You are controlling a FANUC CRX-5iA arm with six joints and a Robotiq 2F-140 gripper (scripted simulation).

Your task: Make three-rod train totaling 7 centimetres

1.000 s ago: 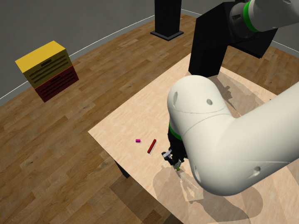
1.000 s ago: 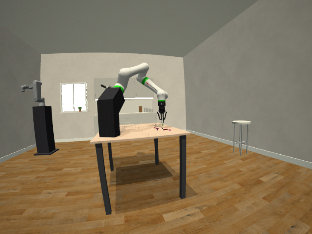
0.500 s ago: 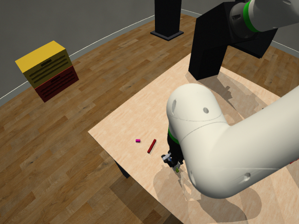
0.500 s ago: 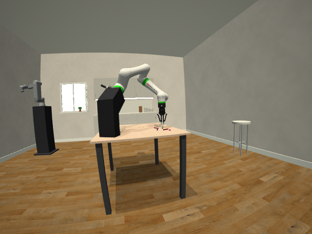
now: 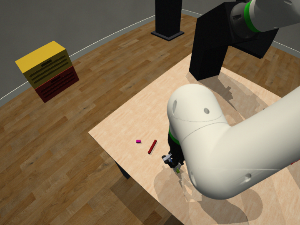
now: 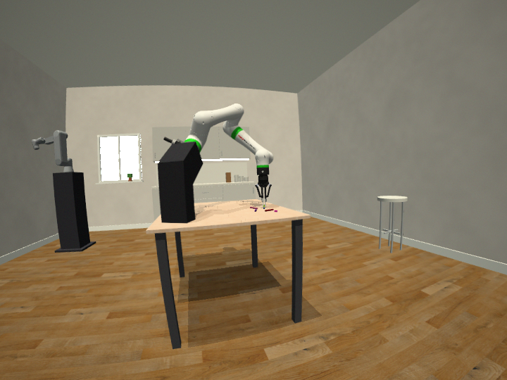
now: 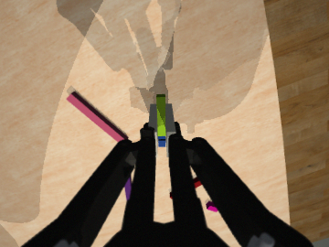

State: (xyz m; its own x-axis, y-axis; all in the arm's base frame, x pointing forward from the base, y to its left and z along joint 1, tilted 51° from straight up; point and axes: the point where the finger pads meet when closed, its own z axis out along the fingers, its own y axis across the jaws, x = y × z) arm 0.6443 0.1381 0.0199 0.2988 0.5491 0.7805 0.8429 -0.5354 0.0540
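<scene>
My hand is 40 mm to the left of the blue cube, 40 mm above it and 10 mm past it. The rest, counted from my hand: pink rod (80 mm behind, 40 mm below, 20 mm to the left); purple rod (100 mm to the right, 90 mm behind, 40 mm below); lime rod (30 mm below).
</scene>
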